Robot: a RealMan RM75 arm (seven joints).
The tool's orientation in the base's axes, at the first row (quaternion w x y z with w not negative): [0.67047 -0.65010 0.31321 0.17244]
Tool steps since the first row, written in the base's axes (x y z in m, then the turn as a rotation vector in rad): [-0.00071 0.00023 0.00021 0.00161 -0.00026 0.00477]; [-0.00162 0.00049 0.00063 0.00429 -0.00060 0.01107]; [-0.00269 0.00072 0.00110 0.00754 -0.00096 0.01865]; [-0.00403 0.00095 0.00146 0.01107 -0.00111 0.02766]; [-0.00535 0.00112 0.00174 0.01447 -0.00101 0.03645]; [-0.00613 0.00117 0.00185 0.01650 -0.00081 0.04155]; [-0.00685 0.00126 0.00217 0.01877 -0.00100 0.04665]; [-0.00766 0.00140 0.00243 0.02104 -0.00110 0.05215]
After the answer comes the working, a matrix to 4 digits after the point.
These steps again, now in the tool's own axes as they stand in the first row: [-0.00070 0.00031 0.00008 -0.00183 -0.00470 -0.00014]; [-0.00170 0.00060 0.00014 -0.00383 -0.01125 -0.00021]; [-0.00284 0.00095 0.00013 -0.00623 -0.01915 -0.00024]; [-0.00411 0.00155 0.00008 -0.00938 -0.02830 -0.00007]; [-0.00530 0.00219 -0.00002 -0.01253 -0.03717 0.00033]; [-0.00596 0.00261 -0.00013 -0.01434 -0.04234 0.00071]; [-0.00672 0.00284 -0.00020 -0.01591 -0.04771 0.00076]; [-0.00751 0.00317 -0.00023 -0.01774 -0.05337 0.00088]
The tool's axes in the first row as the columns of a matrix, in the base's axes (rounded; the answer above uses it unrounded):
[0.7443 -0.6385 0.1958]
[-0.1760 0.0953 0.9798]
[-0.6442 -0.7637 -0.0415]

